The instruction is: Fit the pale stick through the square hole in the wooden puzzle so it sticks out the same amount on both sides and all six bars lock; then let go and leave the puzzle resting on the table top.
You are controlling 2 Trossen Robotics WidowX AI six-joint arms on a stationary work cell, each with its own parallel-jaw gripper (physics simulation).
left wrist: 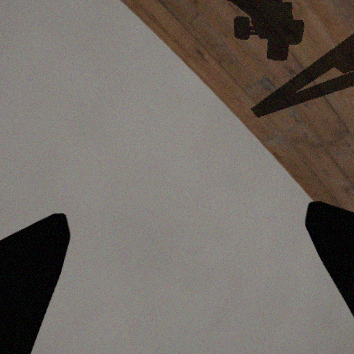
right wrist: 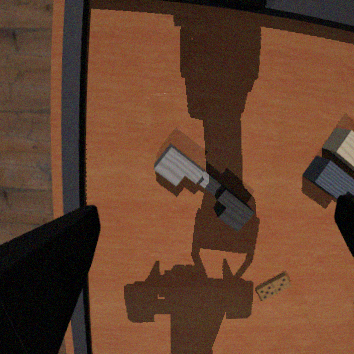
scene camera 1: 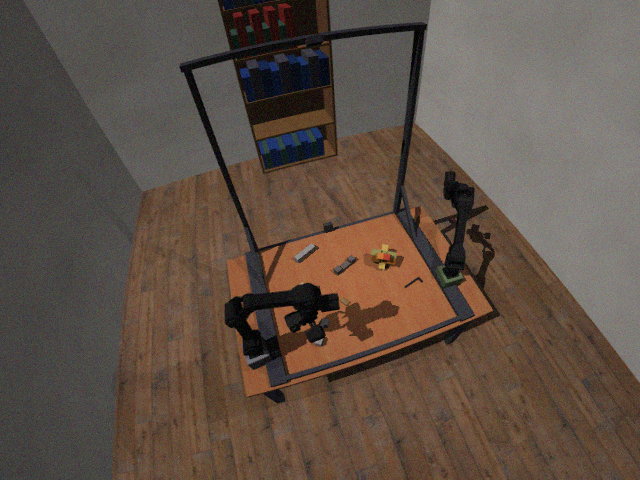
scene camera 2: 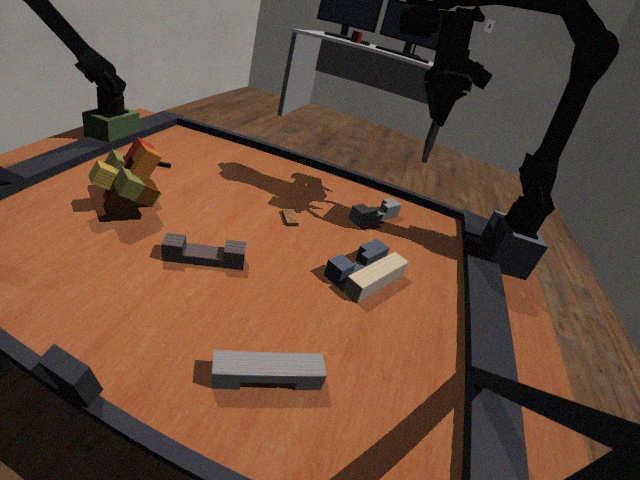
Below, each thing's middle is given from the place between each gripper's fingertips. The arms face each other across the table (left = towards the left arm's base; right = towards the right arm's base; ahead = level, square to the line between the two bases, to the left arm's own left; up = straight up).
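Pale stick [scene camera 2: 366, 281]: 30 mm to the left of my right hand, 250 mm behind it and 210 mm below it.
Left hand: 1110 mm to the left of the pale stick, 160 mm short of it and 90 mm above it. Going by its middle, the pale stick is nearer to my right hand than to my left hand.
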